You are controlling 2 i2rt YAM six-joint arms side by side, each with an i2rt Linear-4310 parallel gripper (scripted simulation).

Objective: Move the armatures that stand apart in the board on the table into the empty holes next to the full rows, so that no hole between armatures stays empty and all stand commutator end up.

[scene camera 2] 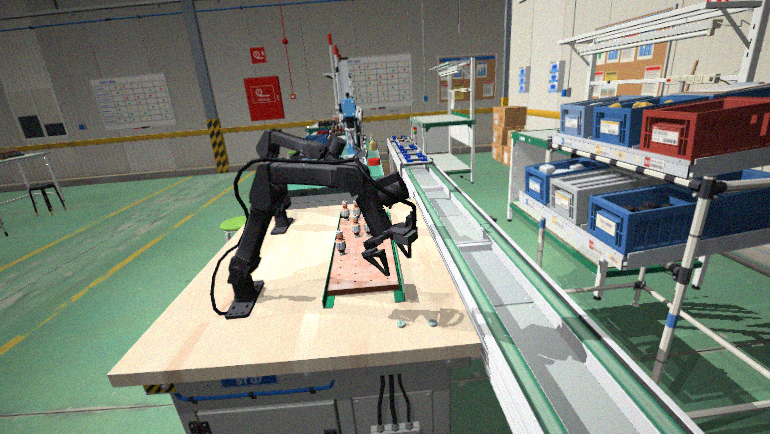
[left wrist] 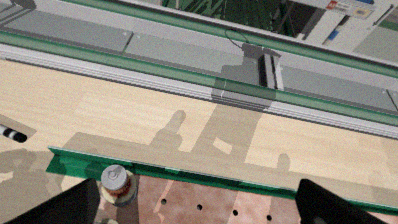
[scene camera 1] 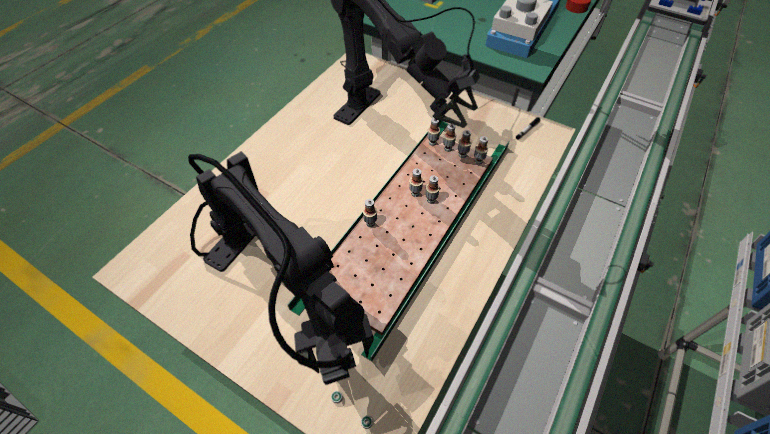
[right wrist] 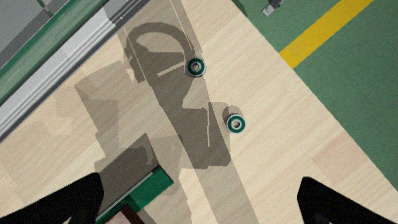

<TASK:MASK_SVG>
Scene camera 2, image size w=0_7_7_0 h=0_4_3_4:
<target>copper-coloured board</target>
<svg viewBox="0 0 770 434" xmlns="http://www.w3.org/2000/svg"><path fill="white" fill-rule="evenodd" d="M360 216L360 220L358 220L361 227L360 237L355 238L352 232L352 217L349 217L349 221L344 221L344 218L340 218L339 229L343 231L346 249L345 255L341 256L335 245L327 289L328 296L399 290L390 238L384 240L382 244L376 247L378 250L385 249L390 276L386 277L361 255L366 250L363 242L372 237L366 236L363 224L365 217Z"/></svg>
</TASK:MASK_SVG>
